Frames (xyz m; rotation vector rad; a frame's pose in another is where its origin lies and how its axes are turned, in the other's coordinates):
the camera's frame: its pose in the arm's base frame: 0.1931 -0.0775 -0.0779 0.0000 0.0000 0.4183
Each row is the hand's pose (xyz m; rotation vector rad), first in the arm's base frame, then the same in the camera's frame.
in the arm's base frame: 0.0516 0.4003 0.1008 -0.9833 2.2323 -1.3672
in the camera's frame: 0.0648 0.4941 0.1787 -0.5289 2.5341 -1.5268
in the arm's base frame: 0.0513 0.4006 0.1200 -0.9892 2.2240 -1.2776
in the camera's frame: 0.0646 0.4945 0.1979 -0.5347 2.5168 -1.4410
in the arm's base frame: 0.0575 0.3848 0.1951 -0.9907 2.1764 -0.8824
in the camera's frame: 0.0639 0.4775 0.2730 -0.5376 2.4268 -1.0652
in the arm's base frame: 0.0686 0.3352 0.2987 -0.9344 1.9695 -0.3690
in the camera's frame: 0.0539 0.4277 0.3766 -0.5146 2.1604 -0.6026
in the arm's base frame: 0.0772 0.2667 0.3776 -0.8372 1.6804 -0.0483
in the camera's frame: 0.0339 0.3616 0.4555 -0.4734 1.8306 -0.3350
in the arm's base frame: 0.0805 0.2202 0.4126 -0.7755 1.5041 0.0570
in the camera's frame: 0.0180 0.3178 0.4905 -0.4479 1.6383 -0.2561
